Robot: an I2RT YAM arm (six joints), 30 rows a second.
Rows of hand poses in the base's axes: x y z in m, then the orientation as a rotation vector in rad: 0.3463 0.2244 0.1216 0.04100 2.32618 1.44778; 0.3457 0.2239 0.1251 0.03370 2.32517 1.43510; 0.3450 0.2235 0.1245 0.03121 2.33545 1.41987; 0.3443 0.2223 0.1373 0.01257 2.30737 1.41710; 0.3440 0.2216 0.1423 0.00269 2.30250 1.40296; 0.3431 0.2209 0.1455 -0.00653 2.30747 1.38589; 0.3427 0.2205 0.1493 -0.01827 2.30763 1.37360; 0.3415 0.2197 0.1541 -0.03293 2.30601 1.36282; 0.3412 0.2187 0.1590 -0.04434 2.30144 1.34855; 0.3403 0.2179 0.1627 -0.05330 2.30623 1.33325; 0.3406 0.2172 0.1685 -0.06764 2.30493 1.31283
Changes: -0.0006 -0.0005 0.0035 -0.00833 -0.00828 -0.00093; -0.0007 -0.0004 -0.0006 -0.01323 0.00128 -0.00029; -0.0007 -0.0012 0.0128 0.00566 -0.02956 -0.00072; -0.0003 -0.0007 0.0050 -0.00830 -0.01268 -0.00138; -0.0009 -0.0007 0.0032 -0.01360 -0.00587 0.00083; -0.0004 -0.0004 0.0038 -0.00940 -0.00866 0.00249; -0.0012 -0.0008 0.0048 -0.00834 -0.01048 0.00427; -0.0003 -0.0010 0.0049 -0.00886 -0.01290 -0.00004; -0.0009 -0.0008 0.0037 -0.01256 -0.00500 0.00138; 0.0003 -0.0007 0.0058 -0.01440 -0.01346 0.00077
